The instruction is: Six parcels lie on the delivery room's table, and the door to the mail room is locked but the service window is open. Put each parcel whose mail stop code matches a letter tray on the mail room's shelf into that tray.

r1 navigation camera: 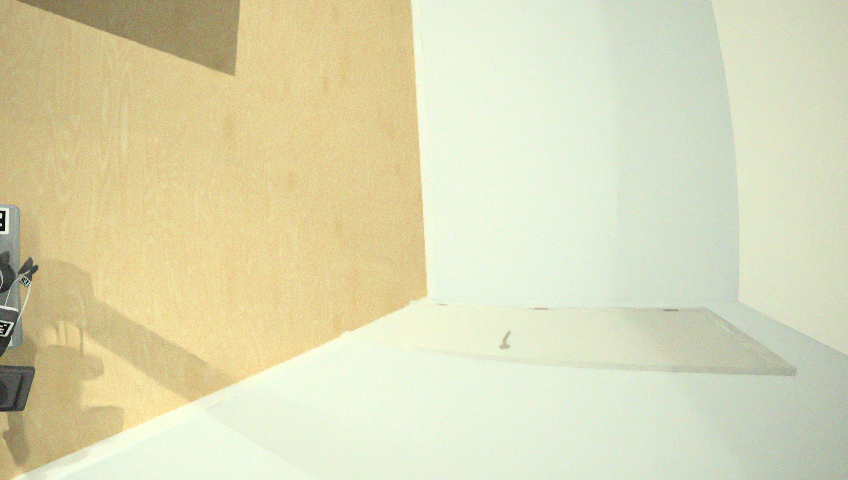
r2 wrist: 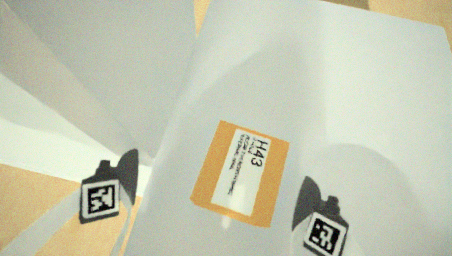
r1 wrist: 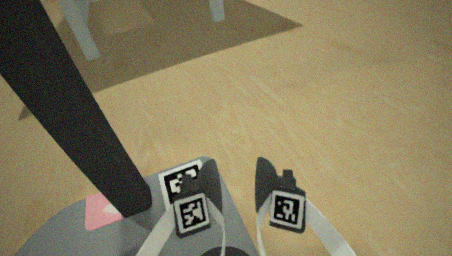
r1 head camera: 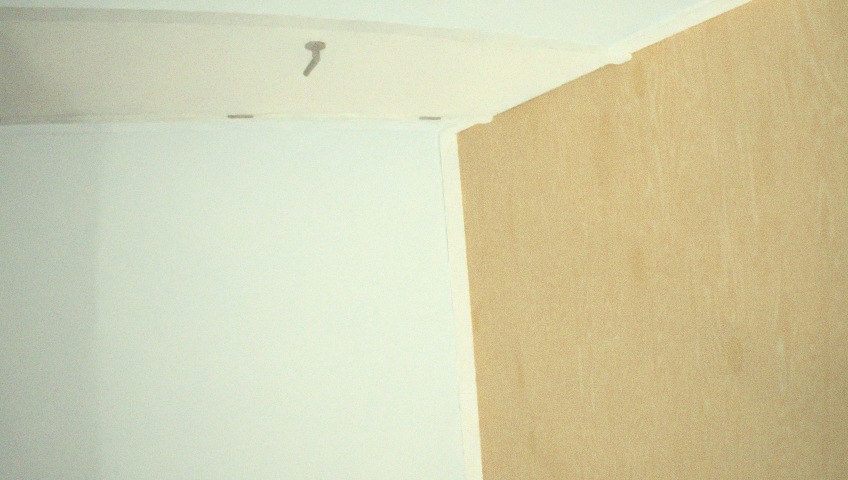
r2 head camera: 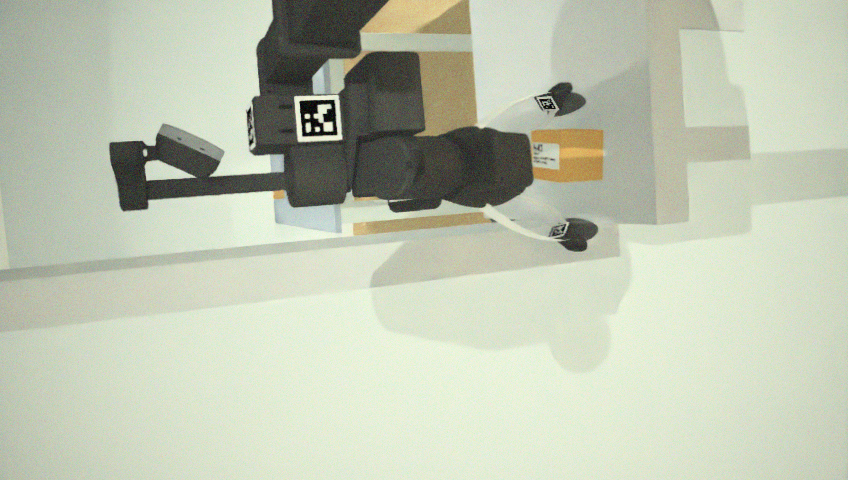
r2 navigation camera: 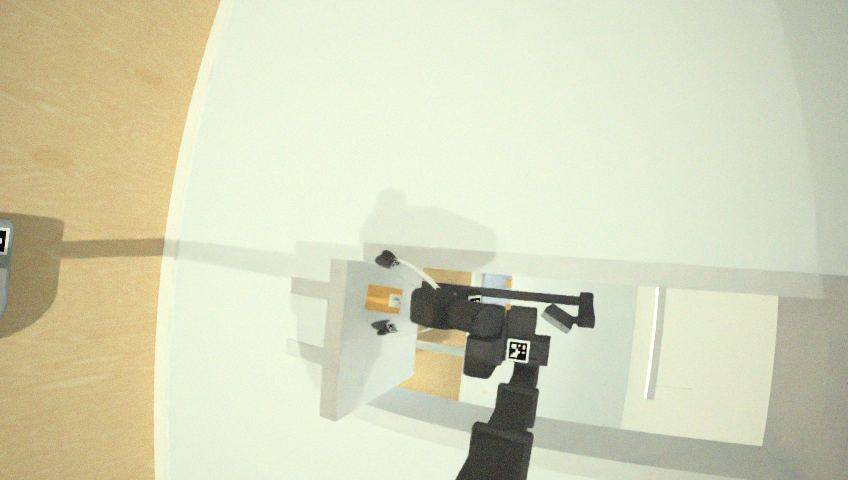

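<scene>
An orange parcel (r2 head camera: 580, 155) (r2 navigation camera: 376, 298) (r2 wrist: 240, 172) with a white label reading H43 lies on the service window's pale counter (r2 head camera: 624, 196) (r2 navigation camera: 330, 356) (r2 wrist: 375, 75). My r2 gripper (r2 head camera: 576, 168) (r2 navigation camera: 384, 293) (r2 wrist: 218, 190) is open, with one finger to either side of this parcel and gaps on both sides. My r1 gripper (r1 wrist: 237, 184) is open, its fingers a moderate gap apart with no object between them, low over its own grey base (r1 wrist: 75, 237). Letter trays cannot be made out in these views.
A pale door (r1 head camera: 178, 77) (r1 navigation camera: 565, 339) with a grey handle (r1 head camera: 314, 53) (r1 navigation camera: 505, 340) stands by r1. Light blue legs (r1 wrist: 82, 35) stand ahead of r1. Through the window, a light blue surface (r2 head camera: 297, 214) (r2 navigation camera: 493, 281) with orange patches is partly hidden behind r2's arm (r2 head camera: 380, 163) (r2 navigation camera: 517, 398).
</scene>
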